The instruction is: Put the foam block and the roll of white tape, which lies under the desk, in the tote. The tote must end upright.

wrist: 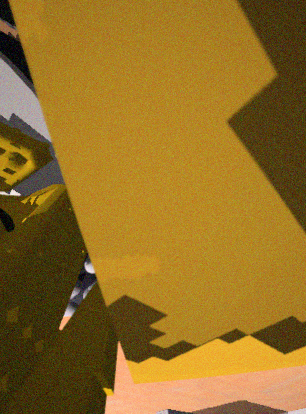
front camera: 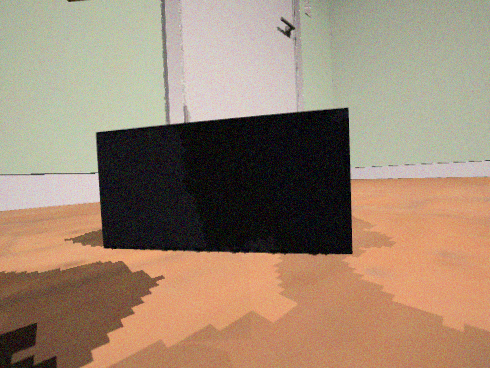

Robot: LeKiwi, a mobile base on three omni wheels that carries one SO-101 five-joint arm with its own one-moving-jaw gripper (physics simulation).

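Pixels of known places: hand at its tool point: (wrist: 133, 263); arm's base at its link origin: (wrist: 25, 195).
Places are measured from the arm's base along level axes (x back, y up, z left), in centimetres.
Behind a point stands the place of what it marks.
Note:
The black tote (front camera: 225, 185) @[x -20.8, y -3.9, z 2.2 cm] stands upright on the floor, close ahead and near the middle of the front view. Its near wall shows; its inside is hidden. A large yellow block, the foam block (wrist: 150, 175), fills most of the wrist view, very close to the camera, with its lower end above the floor. My gripper (wrist: 117, 350) is shut on the foam block; one dark yellow jaw shows along its left side, and the other jaw is hidden. The roll of white tape and the desk do not show in either view.
The wooden floor (front camera: 430, 250) @[x -19.8, y -8.9, z -11.9 cm] has brown shadows at the front and lower left. Behind the tote are a white door (front camera: 240, 60) @[x -108.2, y 52.3, z 4.7 cm] and green walls (front camera: 80, 85) @[x -64.9, y 25.6, z 50.0 cm] with a white skirting. Grey robot parts (wrist: 20, 90) @[x -1.9, y 0.0, z 5.8 cm] show at the wrist view's left edge.

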